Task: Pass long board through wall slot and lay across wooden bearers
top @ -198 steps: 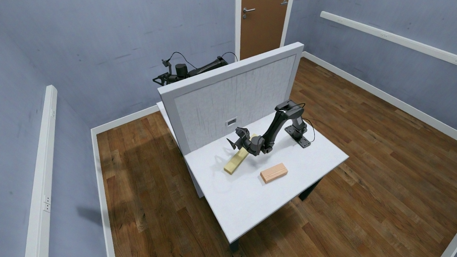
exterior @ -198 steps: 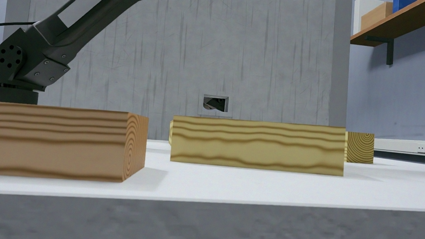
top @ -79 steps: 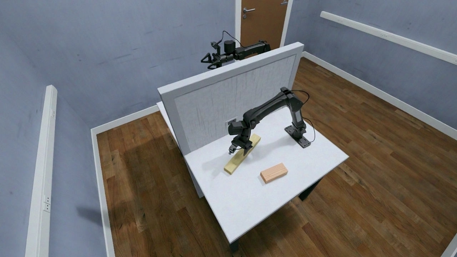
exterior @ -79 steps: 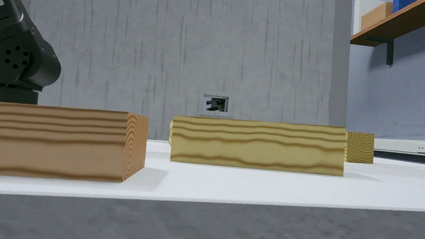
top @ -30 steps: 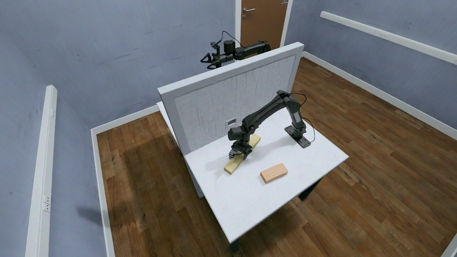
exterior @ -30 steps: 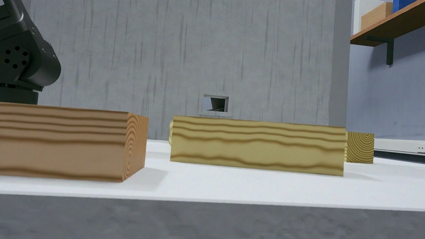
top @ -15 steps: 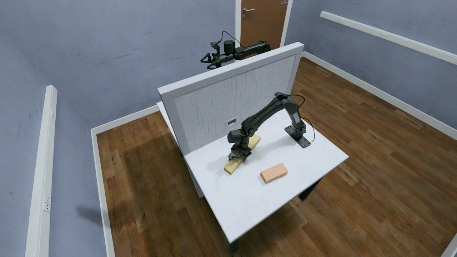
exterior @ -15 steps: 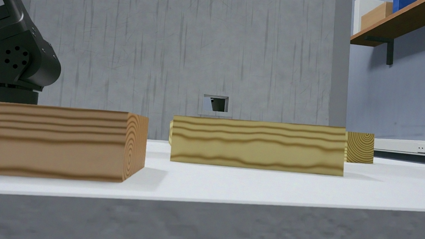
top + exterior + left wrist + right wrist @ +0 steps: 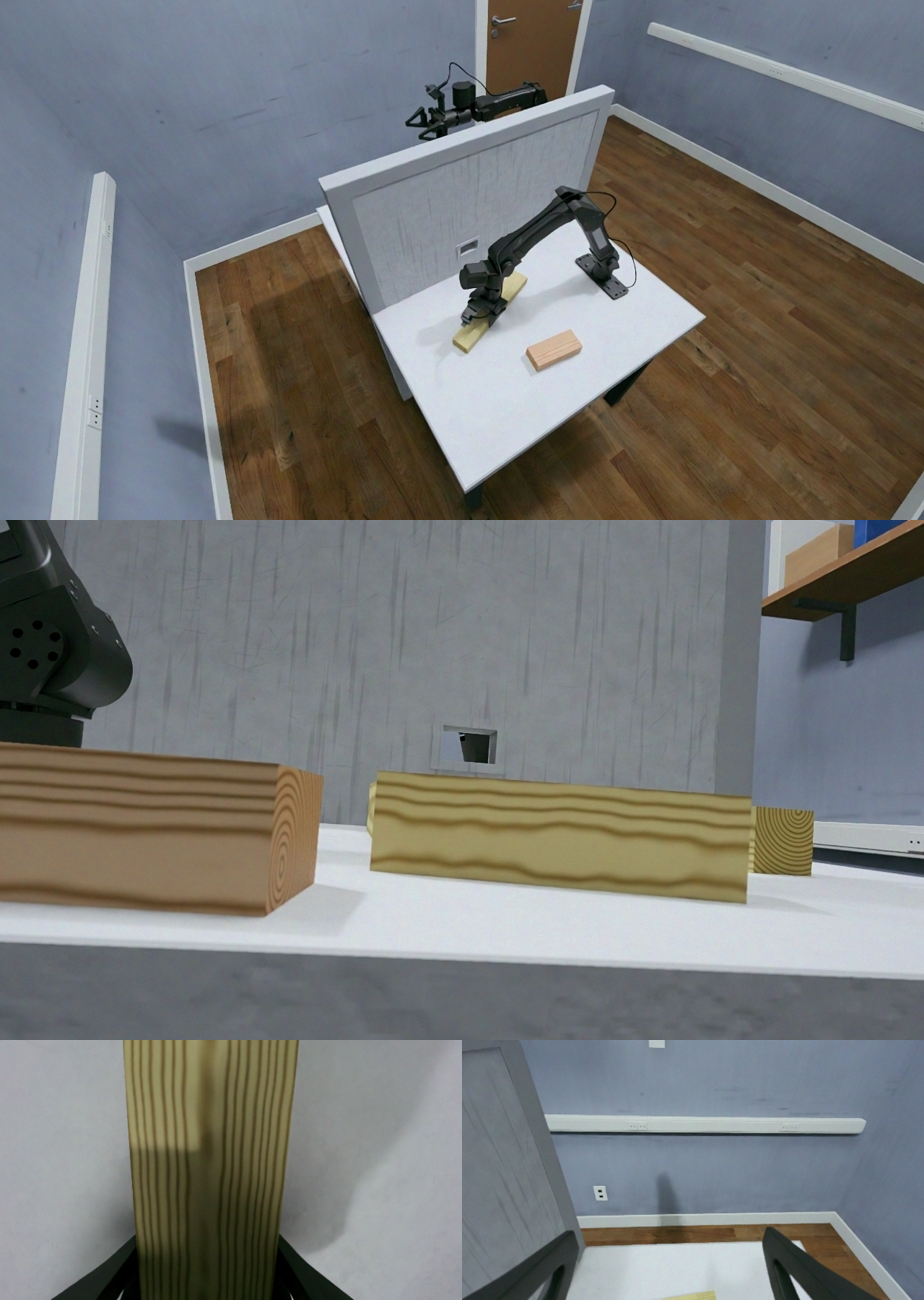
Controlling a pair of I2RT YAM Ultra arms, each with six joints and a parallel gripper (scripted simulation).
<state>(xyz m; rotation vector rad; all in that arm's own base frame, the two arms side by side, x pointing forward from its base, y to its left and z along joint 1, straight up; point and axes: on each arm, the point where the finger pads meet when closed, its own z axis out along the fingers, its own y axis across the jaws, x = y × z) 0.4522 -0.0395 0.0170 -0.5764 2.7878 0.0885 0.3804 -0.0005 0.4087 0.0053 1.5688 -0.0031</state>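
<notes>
Now: left hand 5 cm past the long pale board and 2 cm to the left of it. Also, from my left hand: brown offcut (11 cm behind, 20 cm to the left); then pale wooden bearer (8 cm ahead, 46 cm to the right, 1 cm above).
</notes>
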